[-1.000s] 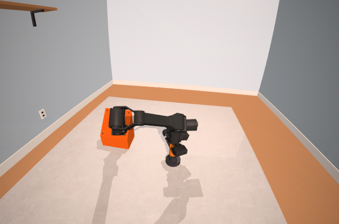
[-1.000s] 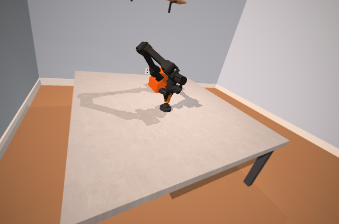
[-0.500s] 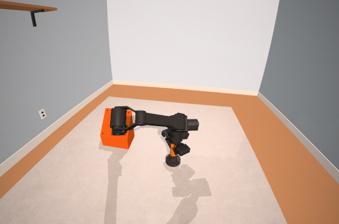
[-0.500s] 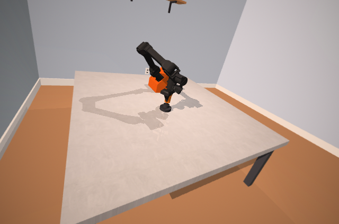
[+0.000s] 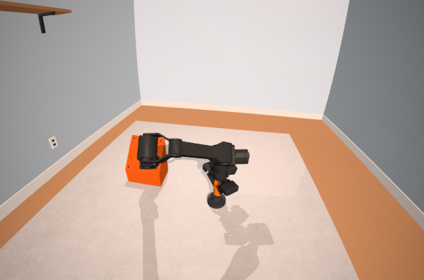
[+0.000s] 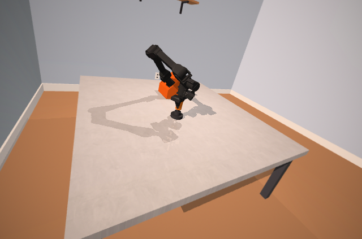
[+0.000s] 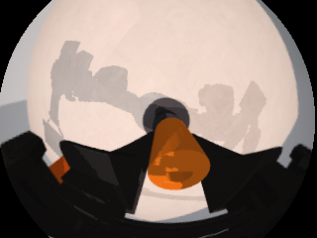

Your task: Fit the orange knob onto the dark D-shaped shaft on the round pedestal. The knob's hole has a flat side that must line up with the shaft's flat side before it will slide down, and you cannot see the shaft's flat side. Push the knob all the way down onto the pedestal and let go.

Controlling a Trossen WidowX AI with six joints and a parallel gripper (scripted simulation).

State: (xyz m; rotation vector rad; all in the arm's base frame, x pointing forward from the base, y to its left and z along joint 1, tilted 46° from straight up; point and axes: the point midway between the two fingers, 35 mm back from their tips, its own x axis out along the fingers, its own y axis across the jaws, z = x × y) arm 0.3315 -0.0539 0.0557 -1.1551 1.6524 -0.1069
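My gripper tip is 40 mm above the shaft. Also, from my gripper tip: orange knob: 20 mm above.
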